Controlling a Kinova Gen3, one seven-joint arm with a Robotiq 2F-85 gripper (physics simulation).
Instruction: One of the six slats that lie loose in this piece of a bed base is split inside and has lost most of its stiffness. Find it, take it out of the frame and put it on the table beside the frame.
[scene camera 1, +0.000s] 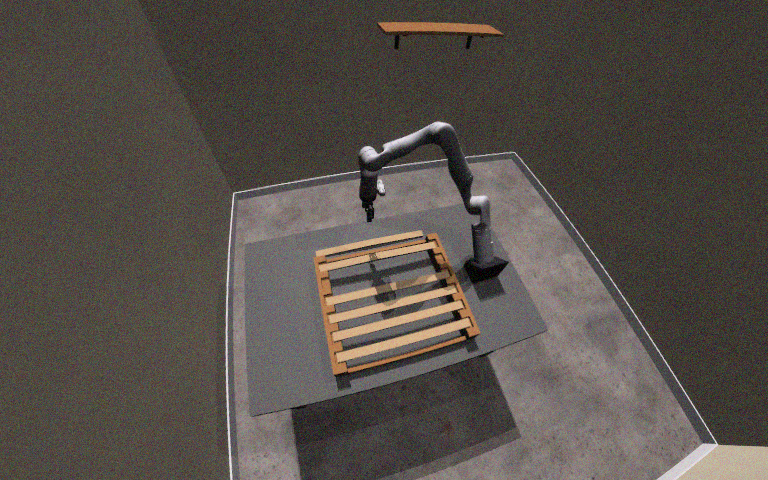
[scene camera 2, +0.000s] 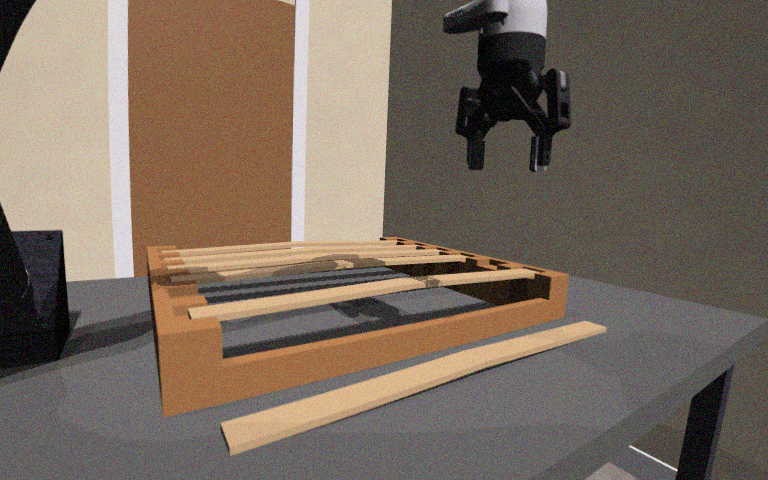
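Note:
One pale slat (scene camera 1: 369, 243) (scene camera 2: 413, 380) lies on the grey table (scene camera 1: 283, 339) (scene camera 2: 651, 373), outside the orange-brown frame (scene camera 1: 407, 354) (scene camera 2: 368, 350) and roughly along its end rail, with a narrow strip of table between. Several slats lie across the frame; the one closest to that end (scene camera 1: 402, 252) (scene camera 2: 317, 297) is separated from the others by a wider gap, with vacant notches in the side rails. My gripper (scene camera 1: 369, 218) (scene camera 2: 508, 163) is open and empty, pointing down, high above the table at that end. Nothing visible marks a split inside any slat.
The arm's dark base (scene camera 1: 485, 267) (scene camera 2: 33, 300) stands on the table beside one side rail. The arm's shadow falls over parts of the frame and slats. A wooden bench (scene camera 1: 441, 28) stands far off behind the table. A brown door (scene camera 2: 212, 141) is in the background.

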